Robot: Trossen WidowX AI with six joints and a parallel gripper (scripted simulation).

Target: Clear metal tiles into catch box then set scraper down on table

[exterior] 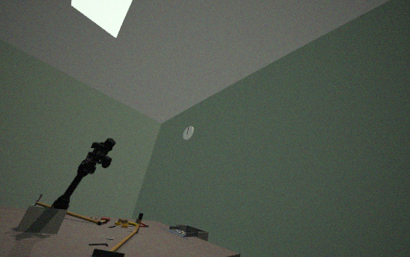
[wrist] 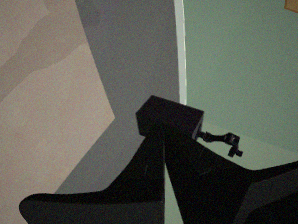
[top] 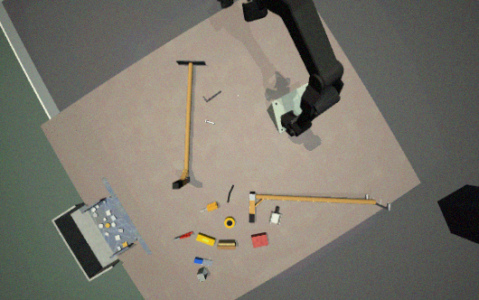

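Right now my gripper tip is 25 cm short of the hex key, 12 cm to the right of it and 38 cm above it. From my gripper tip the other things lie so: long orange-handled tool: 5 cm ahead, 82 cm to the left, 34 cm below; then red block: 34 cm ahead, 86 cm to the left, 37 cm below; then yellow ring: 43 cm ahead, 71 cm to the left, 38 cm below.
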